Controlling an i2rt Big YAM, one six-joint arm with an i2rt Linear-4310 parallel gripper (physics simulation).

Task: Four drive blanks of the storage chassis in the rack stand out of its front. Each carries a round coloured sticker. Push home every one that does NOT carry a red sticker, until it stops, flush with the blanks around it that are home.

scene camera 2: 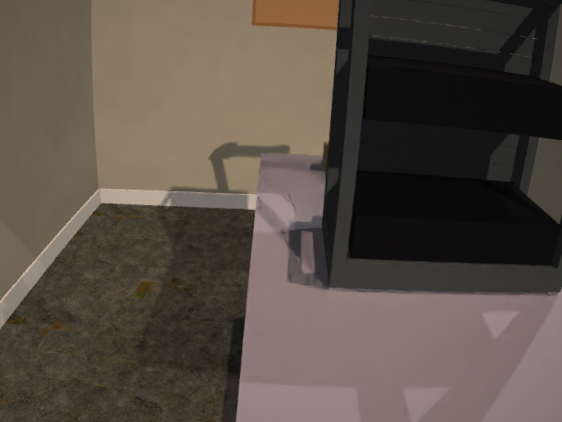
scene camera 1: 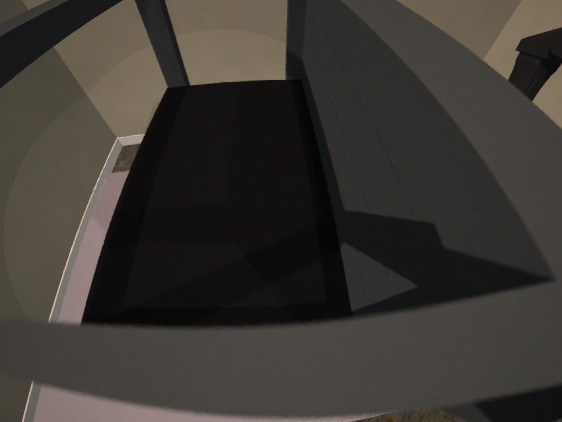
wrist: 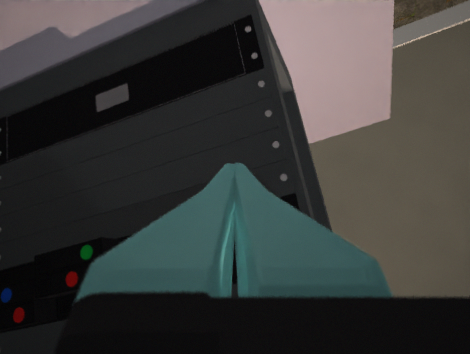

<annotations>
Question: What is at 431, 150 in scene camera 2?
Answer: A rack.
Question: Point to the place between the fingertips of my gripper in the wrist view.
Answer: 234, 178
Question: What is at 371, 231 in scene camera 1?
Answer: A rack.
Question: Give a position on a rack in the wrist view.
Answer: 105, 144
</annotations>
